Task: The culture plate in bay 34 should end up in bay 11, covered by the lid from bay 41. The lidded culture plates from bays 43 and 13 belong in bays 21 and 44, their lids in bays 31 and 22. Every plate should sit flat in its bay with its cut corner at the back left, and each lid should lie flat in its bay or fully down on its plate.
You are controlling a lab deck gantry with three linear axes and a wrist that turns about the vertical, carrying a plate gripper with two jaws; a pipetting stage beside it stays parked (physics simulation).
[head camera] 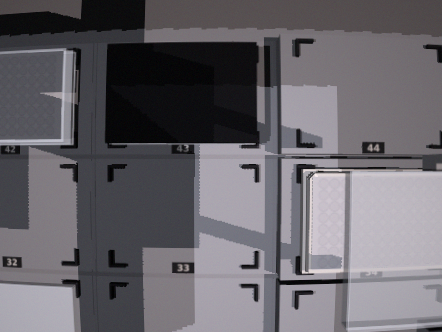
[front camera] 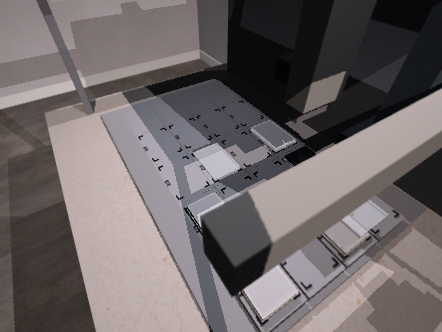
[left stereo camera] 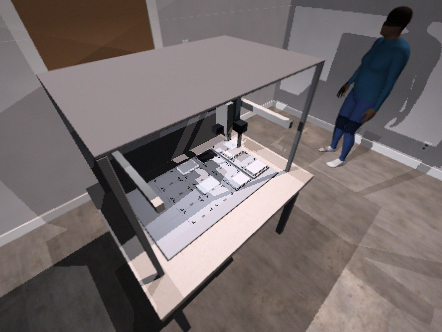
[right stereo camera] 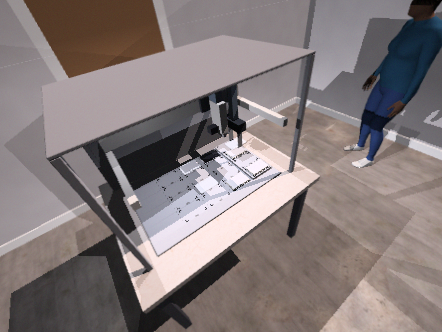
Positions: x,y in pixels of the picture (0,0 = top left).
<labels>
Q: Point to a bay 44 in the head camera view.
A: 341,91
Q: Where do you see a bay 24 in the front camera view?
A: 313,264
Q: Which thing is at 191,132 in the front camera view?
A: A bay 21.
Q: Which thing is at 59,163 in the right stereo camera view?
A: A post.
</labels>
